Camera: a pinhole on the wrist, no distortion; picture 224 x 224 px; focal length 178.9 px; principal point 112.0 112.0 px. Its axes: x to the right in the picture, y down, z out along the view. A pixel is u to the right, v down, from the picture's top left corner.
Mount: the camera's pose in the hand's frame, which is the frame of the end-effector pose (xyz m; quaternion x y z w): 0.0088 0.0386 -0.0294 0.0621 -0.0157 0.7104 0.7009
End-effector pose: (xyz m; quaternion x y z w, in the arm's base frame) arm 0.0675 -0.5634 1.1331 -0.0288 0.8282 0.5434 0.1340
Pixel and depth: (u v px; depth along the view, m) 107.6 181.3 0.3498
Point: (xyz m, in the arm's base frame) 0.2308 -0.2824 1.0283
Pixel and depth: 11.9 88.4 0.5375
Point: 0.1041 -0.2585 0.6455
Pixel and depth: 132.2 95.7 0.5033
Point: 0.0658 -0.1087 0.9707
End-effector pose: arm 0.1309 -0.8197 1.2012 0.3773 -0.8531 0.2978 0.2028
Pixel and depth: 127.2 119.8 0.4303
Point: 0.0495 -1.0806 0.9037
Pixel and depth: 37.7 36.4 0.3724
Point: 0.0885 -1.2092 1.1337
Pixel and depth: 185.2 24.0 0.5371
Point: -0.2796 -1.2080 0.9259
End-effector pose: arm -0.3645 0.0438 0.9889 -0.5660 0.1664 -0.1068 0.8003
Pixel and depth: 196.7 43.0 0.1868
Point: -0.2191 0.1869 0.9234
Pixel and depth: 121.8 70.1 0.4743
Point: -0.0566 0.3746 1.0861
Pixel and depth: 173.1 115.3 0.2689
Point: -0.2512 0.2858 0.9666
